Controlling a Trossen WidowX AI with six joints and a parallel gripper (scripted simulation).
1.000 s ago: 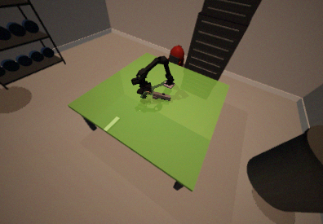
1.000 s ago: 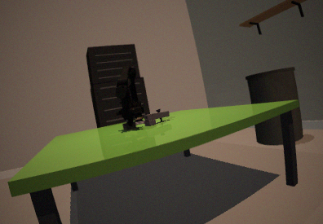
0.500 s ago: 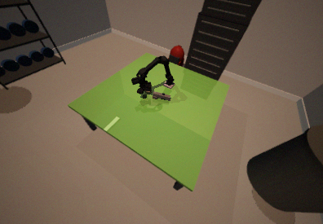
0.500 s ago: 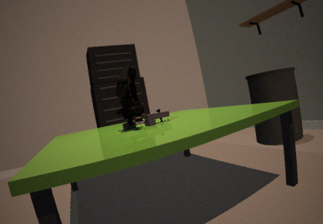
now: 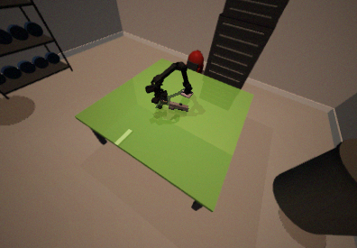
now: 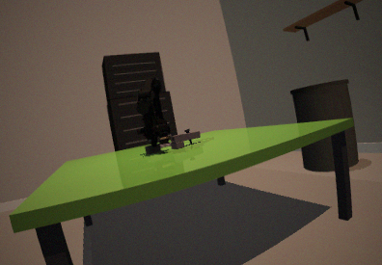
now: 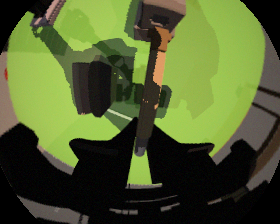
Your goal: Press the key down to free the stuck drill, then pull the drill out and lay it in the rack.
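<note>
Right now the tan drill is 2 cm behind my gripper tip, 4 cm to the left of it and 3 cm above it. From my gripper tip the other things lie so: grey block 8 cm behind, 19 cm to the left.
</note>
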